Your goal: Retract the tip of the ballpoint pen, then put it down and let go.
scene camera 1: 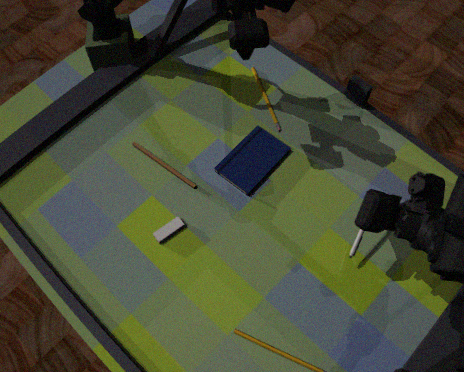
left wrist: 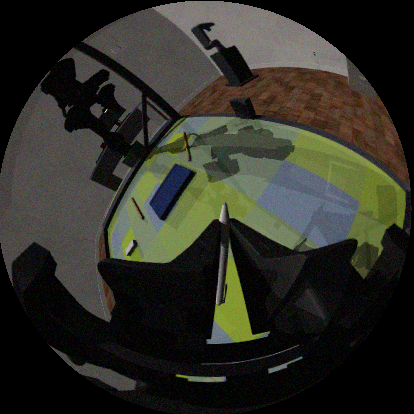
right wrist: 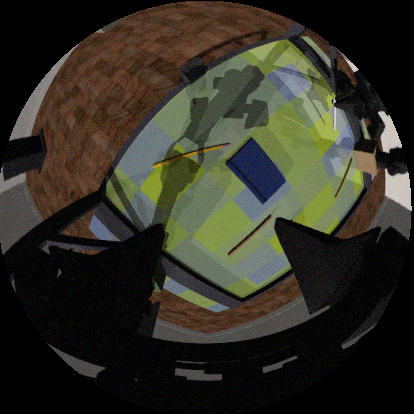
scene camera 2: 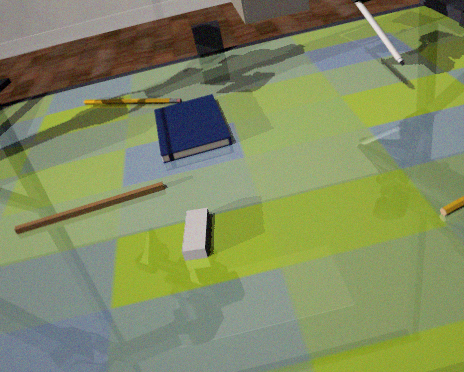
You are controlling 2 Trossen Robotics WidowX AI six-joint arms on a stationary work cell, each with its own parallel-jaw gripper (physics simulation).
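Frame: origin at the left arm's base, x up, y back, z right, level; metres.
Seen in the pictures: left gripper, fingertip midpoint: [left wrist: 223, 224] [right wrist: 332, 103] [scene camera 2: 353, 1]; right gripper, fingertip midpoint: [left wrist: 113, 118] [right wrist: 220, 226]; left arm's base, link origin: [right wrist: 377, 157]; right arm's base, link origin: [scene camera 1: 107, 29] [left wrist: 128, 150].
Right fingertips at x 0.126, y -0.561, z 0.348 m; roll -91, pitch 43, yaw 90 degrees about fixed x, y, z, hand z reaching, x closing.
Observation:
Offsets run from my right fingertips to a thing's top centre.
My left gripper [scene camera 1: 362, 228] [left wrist: 223, 224] is shut on the white-and-grey ballpoint pen [scene camera 1: 356, 243] [scene camera 2: 380, 33] [left wrist: 221, 272] [right wrist: 334, 115], at the right of scene camera 1. The pen slants downward from the fingertips above the table. In the left wrist view its tapered tip end points up past the fingertips, and the clip end lies between the fingers toward the bottom. Whether the writing point sticks out is too small to tell. My right gripper [scene camera 1: 246, 56] [right wrist: 220, 226] is open and empty, high near the top of scene camera 1.
A dark blue notebook @(dz -0.074, dx -0.218, dy +0.090 m) [scene camera 1: 253, 160] [scene camera 2: 192, 125] lies mid-table. A white eraser @(dz -0.301, dx -0.218, dy +0.070 m) [scene camera 1: 169, 230] [scene camera 2: 196, 233], a brown stick @(dz -0.203, dx -0.223, dy -0.044 m) [scene camera 1: 164, 165] [scene camera 2: 90, 207], a yellow pencil @(dz +0.072, dx -0.223, dy +0.006 m) [scene camera 1: 266, 100] [scene camera 2: 132, 101] and another yellow pencil @(dz -0.339, dx -0.223, dy +0.383 m) [scene camera 1: 277, 350] lie around it. A dark frame bar [scene camera 1: 65, 117] borders the table.

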